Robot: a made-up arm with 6 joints.
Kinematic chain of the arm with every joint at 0, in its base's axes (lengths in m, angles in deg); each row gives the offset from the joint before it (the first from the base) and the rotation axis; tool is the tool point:
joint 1: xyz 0 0 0.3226 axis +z
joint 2: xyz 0 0 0 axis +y
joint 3: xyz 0 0 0.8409 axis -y
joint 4: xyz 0 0 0 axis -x
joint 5: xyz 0.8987 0 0 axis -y
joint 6: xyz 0 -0.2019 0 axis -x
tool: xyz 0 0 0
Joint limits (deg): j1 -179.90..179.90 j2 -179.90..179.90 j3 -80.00..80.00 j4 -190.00..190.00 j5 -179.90..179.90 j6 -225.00..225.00
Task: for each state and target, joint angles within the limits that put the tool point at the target. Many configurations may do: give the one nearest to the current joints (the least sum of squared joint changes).
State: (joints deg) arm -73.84 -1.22 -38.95 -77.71 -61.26 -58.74
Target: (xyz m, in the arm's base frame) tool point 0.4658 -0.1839 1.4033
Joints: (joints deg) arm -25.00 -25.54 7.45 -98.59 -61.26 -58.74
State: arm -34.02 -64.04 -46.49 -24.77 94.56 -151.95
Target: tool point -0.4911 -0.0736 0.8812
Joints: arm -14.19 -109.26 -37.12 -18.25 94.56 -151.95
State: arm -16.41 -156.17 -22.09 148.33 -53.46 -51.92
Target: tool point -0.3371 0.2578 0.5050
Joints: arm -12.00 -148.76 -67.65 154.42 -53.46 -51.92
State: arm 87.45 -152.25 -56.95 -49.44 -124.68 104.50
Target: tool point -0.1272 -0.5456 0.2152
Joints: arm 64.65 -179.78 -42.90 -54.00 -124.68 104.50
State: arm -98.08 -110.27 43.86 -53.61 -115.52 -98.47
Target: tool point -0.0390 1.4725 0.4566
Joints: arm -93.10 -119.16 34.60 -54.02 -115.52 -98.47
